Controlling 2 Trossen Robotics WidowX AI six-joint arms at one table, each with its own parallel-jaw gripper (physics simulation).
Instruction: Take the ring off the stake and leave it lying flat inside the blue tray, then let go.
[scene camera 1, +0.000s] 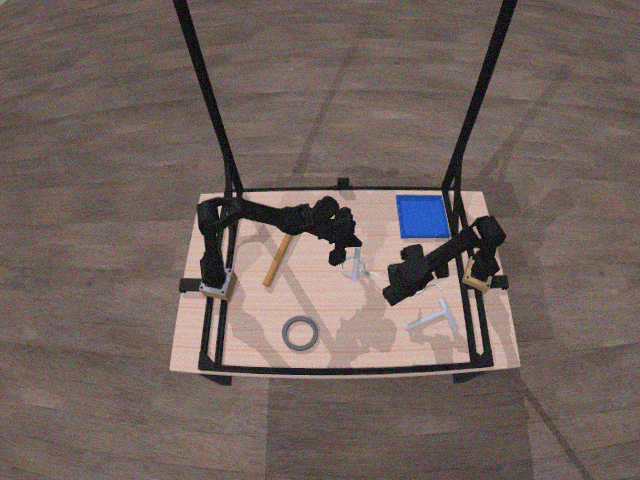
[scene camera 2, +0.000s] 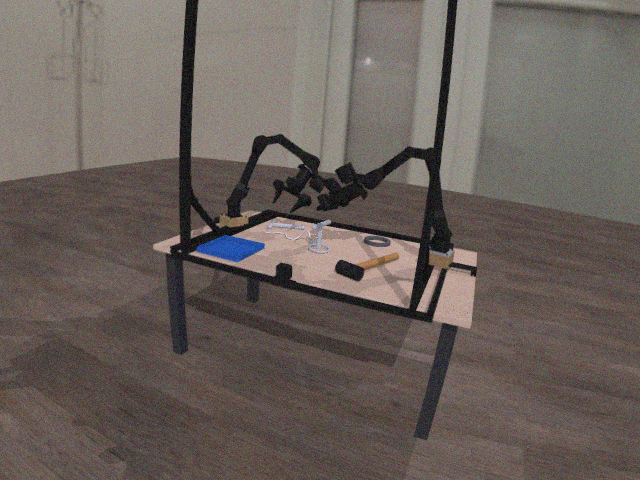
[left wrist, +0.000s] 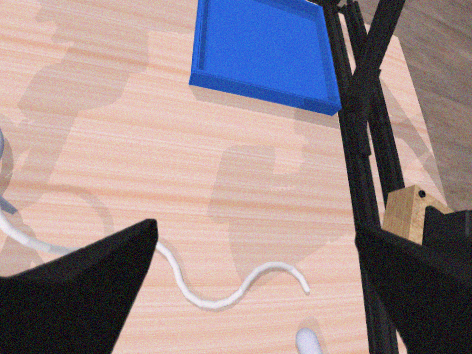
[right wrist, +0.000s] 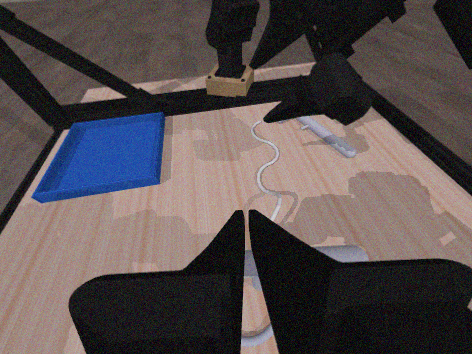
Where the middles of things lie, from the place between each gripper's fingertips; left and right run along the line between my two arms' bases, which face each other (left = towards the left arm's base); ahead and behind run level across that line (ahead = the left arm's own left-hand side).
My right hand is 3 cm short of the crossbar (right wrist: 344, 253), 1 cm to the left of it and 7 cm above it. Also, from my right hand: blue tray (scene camera 1: 420, 216) 21 cm behind, 27 cm to the left, 16 cm below; thin white cord (left wrist: 188, 294) 8 cm ahead, 17 cm to the left, 14 cm below.
Now: the thin white cord 110 mm below my left hand, 20 mm to the right of it and 10 mm ahead of it. The rest, counted from my left hand: crossbar (200 mm to the right, 30 mm below, 30 mm behind); then blue tray (270 mm behind, 120 mm below, 80 mm to the left).
